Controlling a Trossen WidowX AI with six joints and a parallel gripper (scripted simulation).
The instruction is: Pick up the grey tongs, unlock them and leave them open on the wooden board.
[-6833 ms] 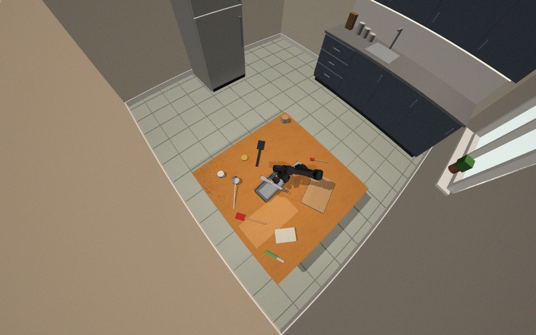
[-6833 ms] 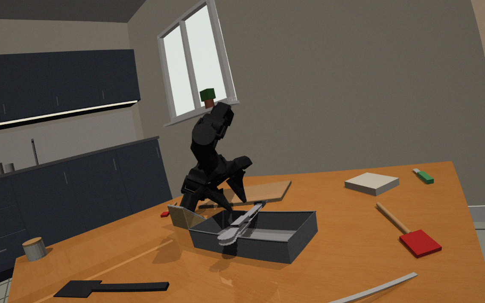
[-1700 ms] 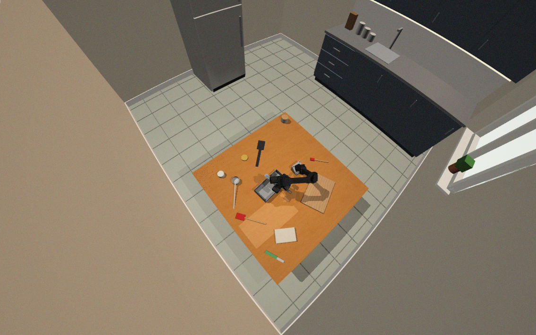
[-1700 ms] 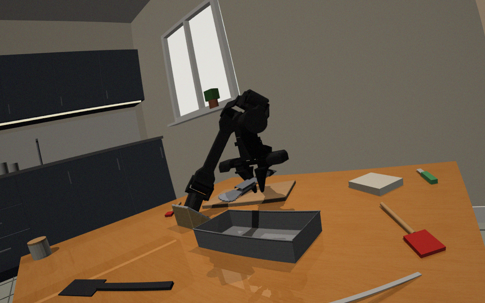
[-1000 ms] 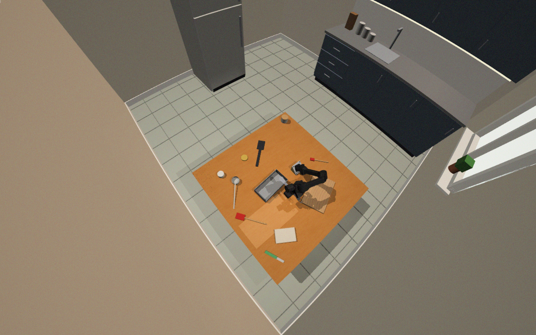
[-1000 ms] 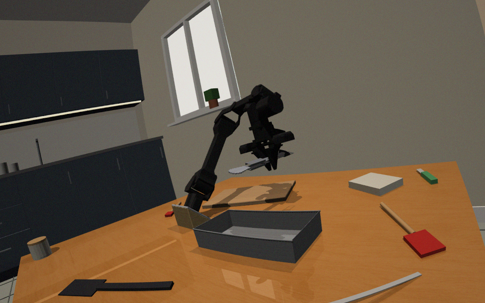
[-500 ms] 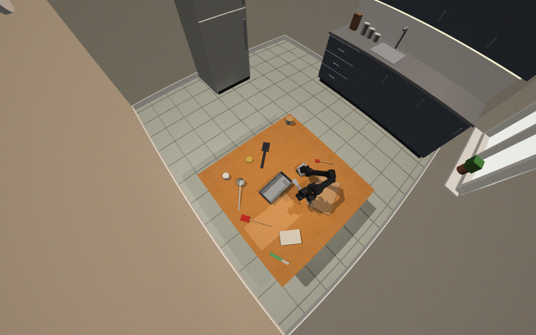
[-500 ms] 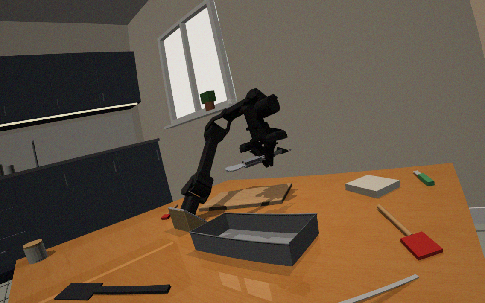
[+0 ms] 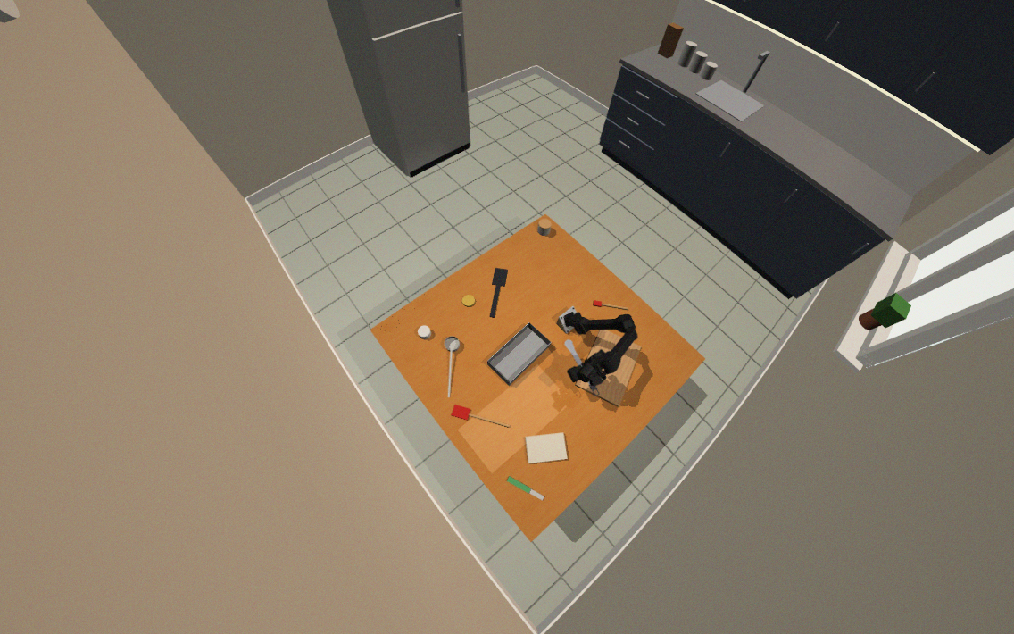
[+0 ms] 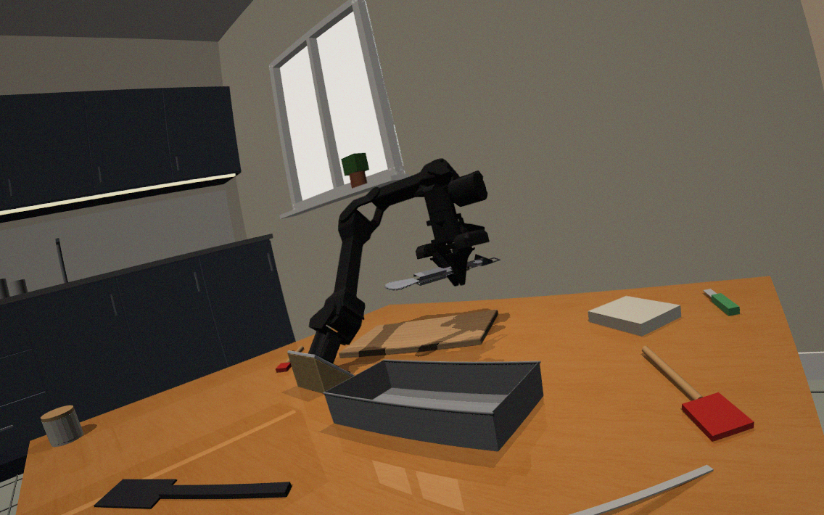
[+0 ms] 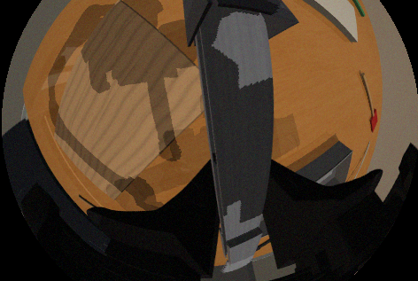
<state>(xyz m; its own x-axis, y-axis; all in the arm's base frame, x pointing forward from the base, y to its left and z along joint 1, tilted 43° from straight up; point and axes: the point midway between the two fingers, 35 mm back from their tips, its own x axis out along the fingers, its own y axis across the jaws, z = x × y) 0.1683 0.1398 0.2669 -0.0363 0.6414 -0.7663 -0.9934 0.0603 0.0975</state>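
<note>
Now: gripper tip 200 mm past the wooden board, 30 mm to the right of it and 130 mm above it. From my gripper tip the other things lie so: red spatula 520 mm ahead, 110 mm to the right, 130 mm below; then grey roasting tin 170 mm ahead, 270 mm to the right, 110 mm below; then white block 310 mm ahead, 190 mm to the left, 130 mm below.
</note>
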